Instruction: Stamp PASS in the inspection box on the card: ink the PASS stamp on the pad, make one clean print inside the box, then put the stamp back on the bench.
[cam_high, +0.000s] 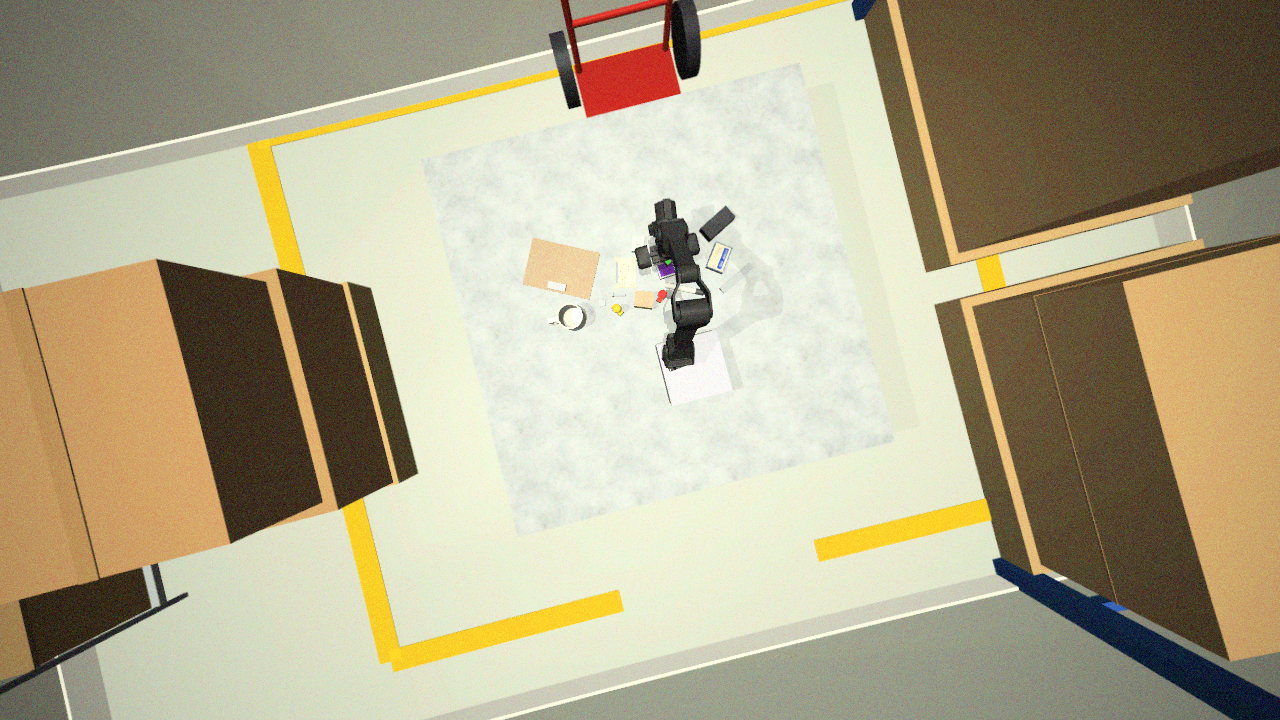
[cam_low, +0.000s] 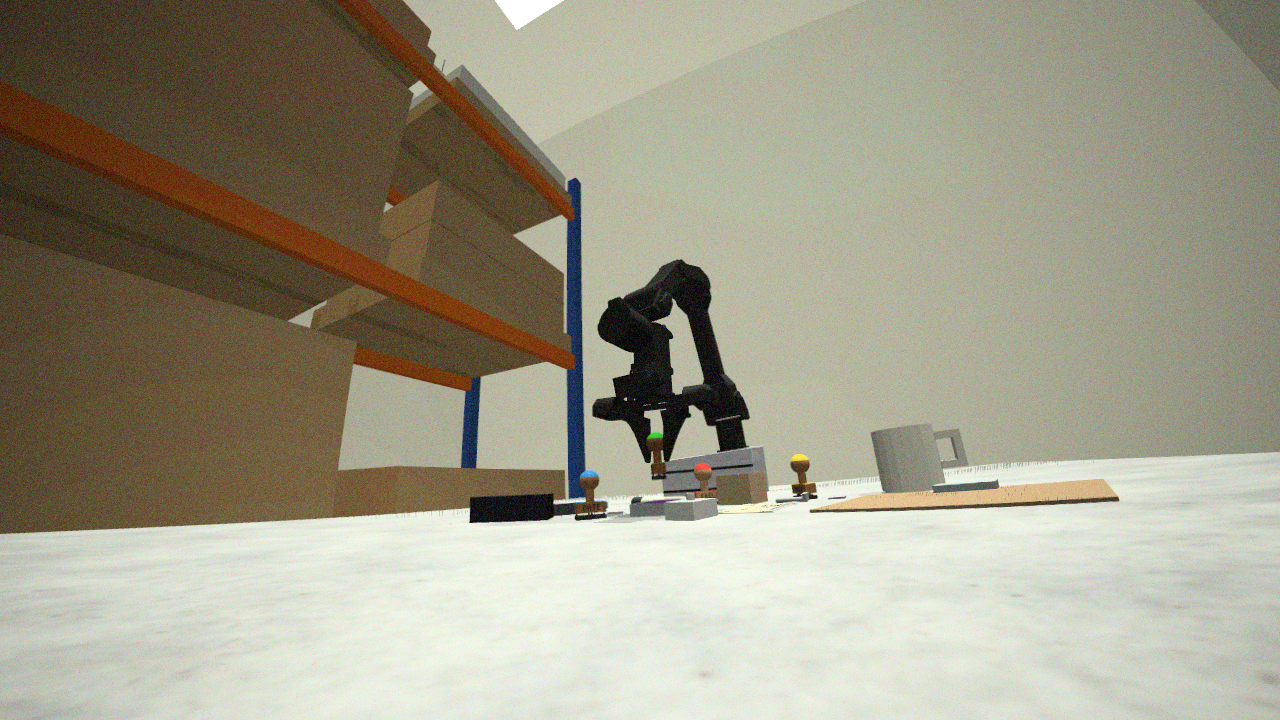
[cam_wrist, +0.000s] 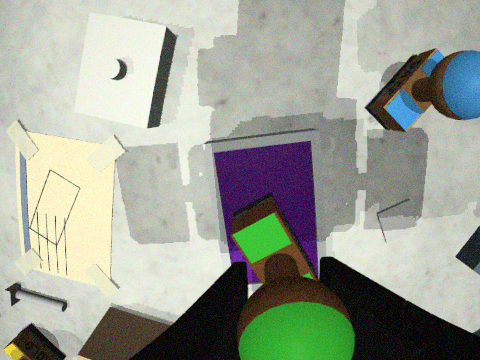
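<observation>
My gripper tip is 7 cm above the purple ink pad. Round my gripper tip: blue-knobbed stamp 5 cm ahead, 8 cm to the right, 5 cm below; red-knobbed stamp 10 cm behind, 5 cm to the left, 5 cm below; green-knobbed stamp right at my gripper tip.
</observation>
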